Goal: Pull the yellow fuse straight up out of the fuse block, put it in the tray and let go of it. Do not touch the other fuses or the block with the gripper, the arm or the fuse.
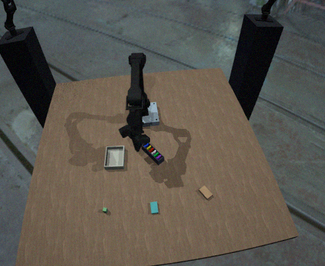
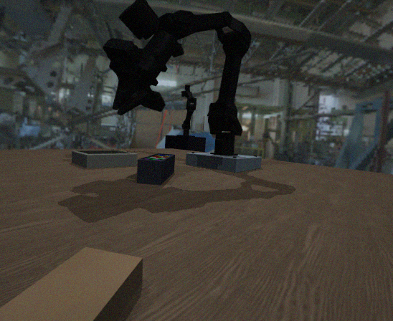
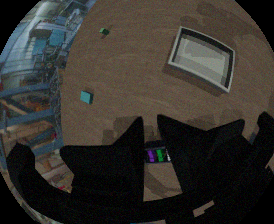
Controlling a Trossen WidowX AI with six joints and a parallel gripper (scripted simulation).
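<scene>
Right now the yellow fuse is 7 cm behind my gripper tip, 6 cm to the left of it and 10 cm below it. Round my gripper tip: tray: 5 cm behind, 13 cm to the right, 12 cm below.
</scene>
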